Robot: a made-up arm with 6 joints. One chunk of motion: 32 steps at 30 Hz.
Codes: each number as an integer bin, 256 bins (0 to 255) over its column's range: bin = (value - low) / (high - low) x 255, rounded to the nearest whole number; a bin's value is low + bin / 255 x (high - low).
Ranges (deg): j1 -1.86..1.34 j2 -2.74..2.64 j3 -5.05..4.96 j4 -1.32..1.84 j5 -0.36..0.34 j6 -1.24..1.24
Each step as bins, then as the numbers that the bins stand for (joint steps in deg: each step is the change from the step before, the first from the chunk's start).
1 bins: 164 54 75 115 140 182
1 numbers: 0.198 -1.601 -2.106 0.105 0.024 0.530
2 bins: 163 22 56 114 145 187
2 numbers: 0.185 -2.276 -2.852 0.093 0.038 0.579
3 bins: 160 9 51 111 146 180
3 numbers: 0.148 -2.550 -3.048 0.056 0.041 0.511
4 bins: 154 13 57 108 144 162
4 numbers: 0.073 -2.466 -2.812 0.018 0.035 0.336
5 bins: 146 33 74 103 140 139
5 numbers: -0.028 -2.044 -2.145 -0.044 0.024 0.112
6 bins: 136 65 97 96 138 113
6 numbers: -0.153 -1.369 -1.242 -0.130 0.019 -0.141
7 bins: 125 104 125 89 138 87
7 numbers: -0.291 -0.546 -0.143 -0.217 0.019 -0.394
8 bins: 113 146 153 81 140 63
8 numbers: -0.442 0.340 0.956 -0.316 0.024 -0.627
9 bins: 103 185 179 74 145 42
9 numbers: -0.567 1.163 1.977 -0.403 0.038 -0.832
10 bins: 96 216 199 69 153 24
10 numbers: -0.655 1.817 2.762 -0.465 0.060 -1.007
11 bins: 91 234 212 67 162 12
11 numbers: -0.718 2.197 3.272 -0.490 0.085 -1.123
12 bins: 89 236 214 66 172 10
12 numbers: -0.743 2.239 3.351 -0.502 0.112 -1.143
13 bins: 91 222 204 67 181 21
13 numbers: -0.718 1.944 2.958 -0.490 0.137 -1.036
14 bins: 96 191 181 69 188 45
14 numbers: -0.655 1.290 2.055 -0.465 0.156 -0.802
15 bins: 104 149 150 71 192 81
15 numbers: -0.555 0.404 0.838 -0.440 0.167 -0.452
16 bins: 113 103 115 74 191 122
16 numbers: -0.442 -0.567 -0.536 -0.403 0.164 -0.053
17 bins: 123 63 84 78 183 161
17 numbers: -0.316 -1.411 -1.753 -0.353 0.142 0.326
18 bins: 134 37 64 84 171 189
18 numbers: -0.178 -1.959 -2.538 -0.279 0.109 0.598
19 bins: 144 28 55 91 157 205
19 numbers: -0.053 -2.149 -2.891 -0.192 0.071 0.754
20 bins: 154 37 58 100 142 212
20 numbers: 0.073 -1.959 -2.773 -0.081 0.030 0.822
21 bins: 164 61 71 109 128 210
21 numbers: 0.198 -1.453 -2.263 0.031 -0.009 0.802
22 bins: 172 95 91 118 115 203
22 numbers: 0.298 -0.736 -1.478 0.142 -0.044 0.734
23 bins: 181 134 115 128 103 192
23 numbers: 0.411 0.087 -0.536 0.266 -0.077 0.627
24 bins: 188 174 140 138 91 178
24 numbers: 0.499 0.931 0.446 0.390 -0.110 0.491
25 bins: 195 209 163 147 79 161
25 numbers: 0.587 1.669 1.349 0.502 -0.143 0.326
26 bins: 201 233 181 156 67 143
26 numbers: 0.662 2.176 2.055 0.613 -0.176 0.151
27 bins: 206 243 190 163 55 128
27 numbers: 0.725 2.387 2.408 0.700 -0.209 0.005
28 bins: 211 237 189 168 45 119
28 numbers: 0.788 2.260 2.369 0.762 -0.236 -0.083
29 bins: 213 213 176 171 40 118
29 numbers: 0.813 1.754 1.859 0.799 -0.250 -0.092
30 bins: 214 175 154 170 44 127
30 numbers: 0.825 0.952 0.995 0.787 -0.239 -0.005
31 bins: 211 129 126 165 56 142
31 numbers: 0.788 -0.018 -0.104 0.725 -0.206 0.141
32 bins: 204 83 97 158 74 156
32 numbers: 0.700 -0.989 -1.242 0.638 -0.157 0.277
